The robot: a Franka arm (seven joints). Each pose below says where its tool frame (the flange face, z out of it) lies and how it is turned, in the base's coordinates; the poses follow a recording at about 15 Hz.
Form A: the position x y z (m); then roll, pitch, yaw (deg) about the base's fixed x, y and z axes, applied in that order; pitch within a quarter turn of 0, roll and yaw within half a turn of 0.
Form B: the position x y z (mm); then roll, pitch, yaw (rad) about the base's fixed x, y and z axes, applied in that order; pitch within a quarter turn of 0, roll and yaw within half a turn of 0. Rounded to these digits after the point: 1 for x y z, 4 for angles.
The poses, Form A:
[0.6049 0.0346 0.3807 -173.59 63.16 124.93]
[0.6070 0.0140 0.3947 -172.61 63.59 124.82]
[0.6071 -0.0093 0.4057 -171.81 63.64 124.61]
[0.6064 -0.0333 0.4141 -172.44 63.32 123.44]
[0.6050 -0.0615 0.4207 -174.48 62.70 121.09]
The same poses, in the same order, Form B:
[604.9 34.6 380.7 -3.0297 1.1023 2.1804]
[607.0 14.0 394.7 -3.0126 1.1099 2.1785]
[607.1 -9.3 405.7 -2.9987 1.1107 2.1749]
[606.4 -33.3 414.1 -3.0096 1.1051 2.1544]
[605.0 -61.5 420.7 -3.0453 1.0943 2.1134]

